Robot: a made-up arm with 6 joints. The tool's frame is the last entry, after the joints.
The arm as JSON. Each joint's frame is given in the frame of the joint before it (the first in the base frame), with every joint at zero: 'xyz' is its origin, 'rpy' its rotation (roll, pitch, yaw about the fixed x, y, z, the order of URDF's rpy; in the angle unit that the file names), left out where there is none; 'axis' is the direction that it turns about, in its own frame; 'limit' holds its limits. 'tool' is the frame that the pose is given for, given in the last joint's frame.
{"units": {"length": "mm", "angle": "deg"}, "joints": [
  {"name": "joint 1", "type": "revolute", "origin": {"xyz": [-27.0, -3.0, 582.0], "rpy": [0.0, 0.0, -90.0]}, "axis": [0.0, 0.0, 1.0], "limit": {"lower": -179.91, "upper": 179.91}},
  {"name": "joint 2", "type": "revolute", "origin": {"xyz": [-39.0, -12.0, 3.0], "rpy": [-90.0, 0.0, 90.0]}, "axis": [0.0, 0.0, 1.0], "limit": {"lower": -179.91, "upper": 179.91}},
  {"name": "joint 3", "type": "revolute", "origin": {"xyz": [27.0, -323.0, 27.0], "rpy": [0.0, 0.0, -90.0]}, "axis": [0.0, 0.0, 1.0], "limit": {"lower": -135.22, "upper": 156.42}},
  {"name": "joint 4", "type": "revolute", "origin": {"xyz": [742.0, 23.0, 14.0], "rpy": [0.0, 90.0, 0.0]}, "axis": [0.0, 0.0, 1.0], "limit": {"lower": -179.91, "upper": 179.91}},
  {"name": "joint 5", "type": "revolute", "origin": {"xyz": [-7.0, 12.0, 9.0], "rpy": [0.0, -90.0, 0.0]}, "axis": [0.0, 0.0, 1.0], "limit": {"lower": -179.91, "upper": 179.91}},
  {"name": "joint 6", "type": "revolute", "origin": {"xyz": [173.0, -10.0, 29.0], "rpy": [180.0, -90.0, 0.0]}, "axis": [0.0, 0.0, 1.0], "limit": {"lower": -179.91, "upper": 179.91}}
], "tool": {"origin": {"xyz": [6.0, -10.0, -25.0], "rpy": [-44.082, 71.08, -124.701]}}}
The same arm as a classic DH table. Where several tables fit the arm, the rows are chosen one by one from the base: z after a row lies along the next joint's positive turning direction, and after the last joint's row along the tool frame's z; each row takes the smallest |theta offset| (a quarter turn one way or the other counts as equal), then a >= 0, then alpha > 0; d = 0 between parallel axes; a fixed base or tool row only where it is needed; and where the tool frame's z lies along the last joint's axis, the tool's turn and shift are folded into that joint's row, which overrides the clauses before.
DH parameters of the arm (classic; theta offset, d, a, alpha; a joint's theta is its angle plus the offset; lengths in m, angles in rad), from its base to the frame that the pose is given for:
base (fixed): 0.1107 0 -0.0272 0
joint 1: -0.1107 0.585 -0.012 -1.5708
joint 2: -1.4874 0 0.3241 0
joint 3: 1.4874 0.08 0.023 1.5708
joint 4: 0 0.751 0.012 -1.5708
joint 5: 0 0.036 -0.01 1.5708
joint 6: -1.3793 0.1454 -0.004 -1.3357
tool (fixed): 1.3367 0.0113 0 0
Joint limits (rad, base to tool): -3.14..3.14 -3.14..3.14 -2.36..2.73 -3.14..3.14 -3.14..3.14 -3.14..3.14

